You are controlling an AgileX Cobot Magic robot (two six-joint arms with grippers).
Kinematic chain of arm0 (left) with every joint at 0, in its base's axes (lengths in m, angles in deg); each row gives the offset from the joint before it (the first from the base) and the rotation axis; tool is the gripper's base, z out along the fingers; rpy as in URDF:
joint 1: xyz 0 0 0.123 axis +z
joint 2: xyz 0 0 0 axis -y
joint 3: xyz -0.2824 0 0.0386 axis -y
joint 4: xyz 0.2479 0 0.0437 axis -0.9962 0 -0.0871
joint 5: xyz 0 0 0 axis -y
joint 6: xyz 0.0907 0 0.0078 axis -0.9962 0 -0.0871
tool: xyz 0 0 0 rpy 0 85 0
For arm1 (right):
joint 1: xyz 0 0 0.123 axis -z
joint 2: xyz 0 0 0 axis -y
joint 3: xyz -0.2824 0 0.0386 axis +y
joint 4: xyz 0.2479 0 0.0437 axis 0.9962 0 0.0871
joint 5: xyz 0 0 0 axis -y
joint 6: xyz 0.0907 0 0.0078 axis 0.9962 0 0.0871
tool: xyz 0 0 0 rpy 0 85 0
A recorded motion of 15 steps. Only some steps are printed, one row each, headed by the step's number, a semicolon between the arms.
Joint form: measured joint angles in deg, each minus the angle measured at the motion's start. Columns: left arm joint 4, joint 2, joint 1, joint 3, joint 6, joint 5; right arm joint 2, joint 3, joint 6, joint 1, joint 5, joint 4.
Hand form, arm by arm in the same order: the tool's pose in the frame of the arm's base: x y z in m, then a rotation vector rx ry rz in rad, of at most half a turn. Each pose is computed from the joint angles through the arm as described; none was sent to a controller.
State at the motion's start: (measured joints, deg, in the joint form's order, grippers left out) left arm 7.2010 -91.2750 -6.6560 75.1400 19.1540 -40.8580; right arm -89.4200 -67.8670 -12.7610 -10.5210 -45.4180 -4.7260
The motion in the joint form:
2: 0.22 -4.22 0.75 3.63 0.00 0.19; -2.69 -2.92 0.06 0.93 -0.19 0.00
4: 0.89 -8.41 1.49 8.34 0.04 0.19; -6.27 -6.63 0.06 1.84 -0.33 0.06
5: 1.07 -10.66 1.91 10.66 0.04 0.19; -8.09 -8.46 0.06 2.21 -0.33 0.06
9: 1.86 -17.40 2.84 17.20 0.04 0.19; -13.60 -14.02 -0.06 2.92 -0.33 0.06
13: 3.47 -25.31 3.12 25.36 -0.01 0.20; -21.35 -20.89 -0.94 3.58 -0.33 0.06
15: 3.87 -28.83 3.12 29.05 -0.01 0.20; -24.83 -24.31 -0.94 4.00 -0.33 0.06
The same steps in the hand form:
2: 0.3682 -0.0458 0.2992 -0.3756 2.4784 -0.3293; 0.3347 0.0511 0.2742 -0.5684 2.5902 -0.1152
4: 0.3897 -0.0436 0.2965 -0.3982 2.4655 -0.3396; 0.3528 0.0485 0.2711 -0.5470 2.5954 -0.1194
5: 0.4007 -0.0418 0.2934 -0.4090 2.4621 -0.3404; 0.3618 0.0475 0.2689 -0.5387 2.5972 -0.1215
9: 0.4317 -0.0382 0.2793 -0.4388 2.4600 -0.3484; 0.3883 0.0465 0.2607 -0.5252 2.5995 -0.1264
13: 0.4661 -0.0398 0.2610 -0.4612 2.4520 -0.3786; 0.4216 0.0460 0.2402 -0.5340 2.6143 -0.1341
15: 0.4805 -0.0411 0.2517 -0.4650 2.4486 -0.3872; 0.4366 0.0446 0.2311 -0.5247 2.6175 -0.1364

